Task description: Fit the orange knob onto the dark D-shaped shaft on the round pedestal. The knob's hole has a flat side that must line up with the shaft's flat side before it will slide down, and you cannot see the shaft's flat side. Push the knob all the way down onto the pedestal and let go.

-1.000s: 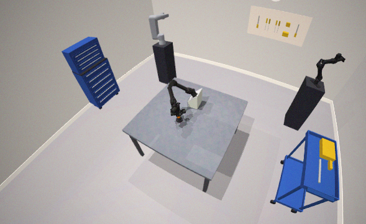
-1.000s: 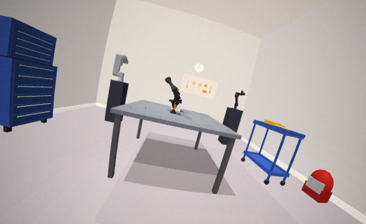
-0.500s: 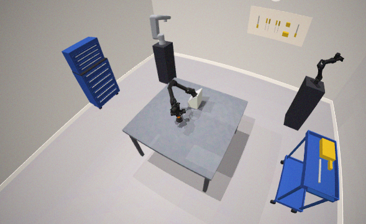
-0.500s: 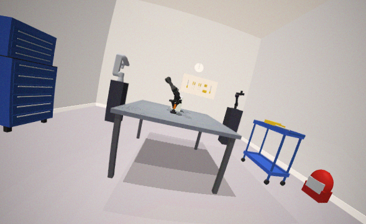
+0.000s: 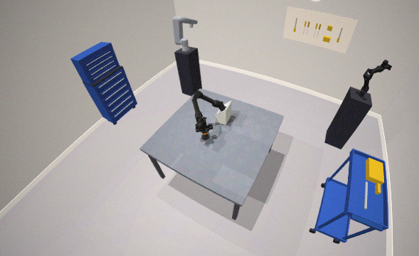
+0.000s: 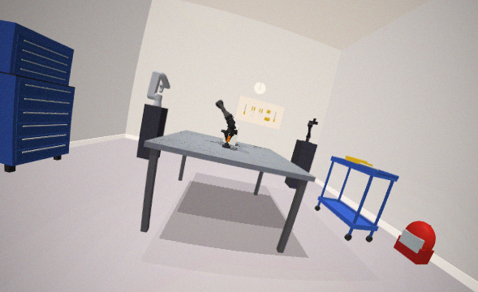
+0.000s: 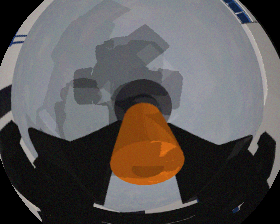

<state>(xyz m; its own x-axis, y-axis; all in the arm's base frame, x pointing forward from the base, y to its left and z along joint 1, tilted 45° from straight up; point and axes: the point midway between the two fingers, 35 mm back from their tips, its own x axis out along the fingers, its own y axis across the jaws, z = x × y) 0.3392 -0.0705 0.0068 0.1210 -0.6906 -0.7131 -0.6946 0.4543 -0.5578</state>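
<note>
My gripper tip is now 2 cm below the orange knob. Round my gripper tip: dark round pedestal: 4 cm below.
</note>
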